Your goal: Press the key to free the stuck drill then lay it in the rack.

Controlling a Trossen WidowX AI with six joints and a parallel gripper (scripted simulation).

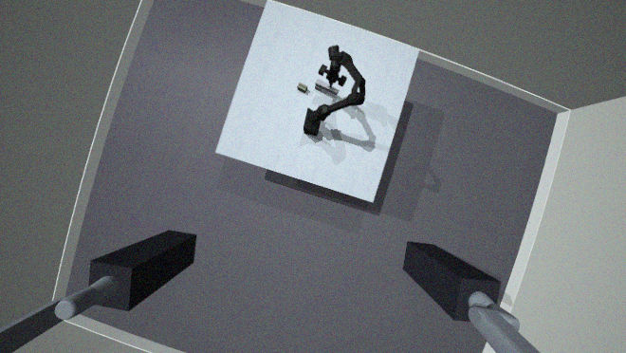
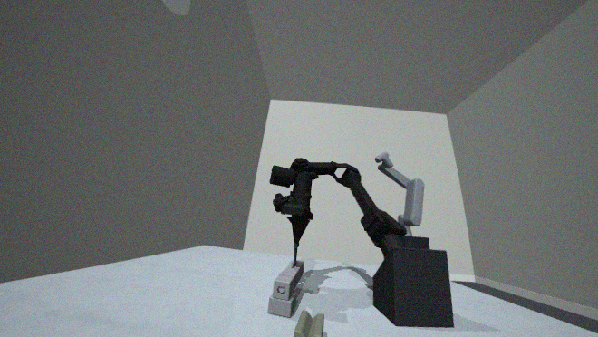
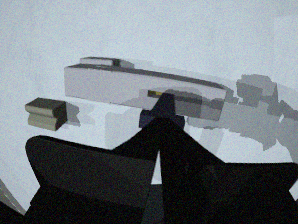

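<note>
The dark key is 3 cm below my gripper tip. From my gripper tip the other things lie so: drill 8 cm below, 4 cm to the left, 2 cm ahead; then olive rack 21 cm to the left, 12 cm below, 1 cm behind; then long grey block 9 cm below, 3 cm to the left, 1 cm ahead.
</note>
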